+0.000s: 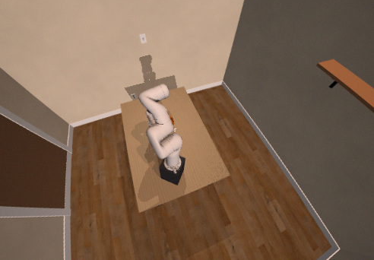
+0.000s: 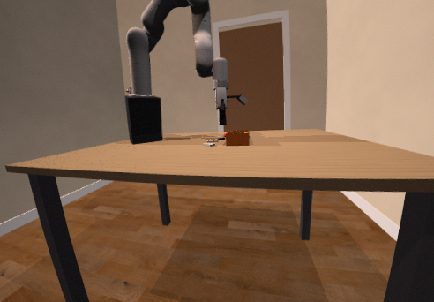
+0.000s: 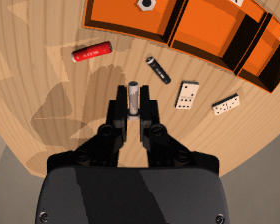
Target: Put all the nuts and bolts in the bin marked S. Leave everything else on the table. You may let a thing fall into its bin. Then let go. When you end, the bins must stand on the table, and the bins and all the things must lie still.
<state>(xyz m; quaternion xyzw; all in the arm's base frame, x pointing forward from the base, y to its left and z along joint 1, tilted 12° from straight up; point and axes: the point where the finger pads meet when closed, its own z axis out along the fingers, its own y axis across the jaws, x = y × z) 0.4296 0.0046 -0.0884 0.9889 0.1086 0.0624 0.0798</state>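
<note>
The grey nut is 80 mm below my hand and 80 mm ahead of it. Round my hand: grey metal bolt (20 mm below, 10 mm behind); red cylinder (80 mm below, 50 mm to the left, 10 mm ahead); dark cylinder (90 mm below, 30 mm to the right, 10 mm behind).
</note>
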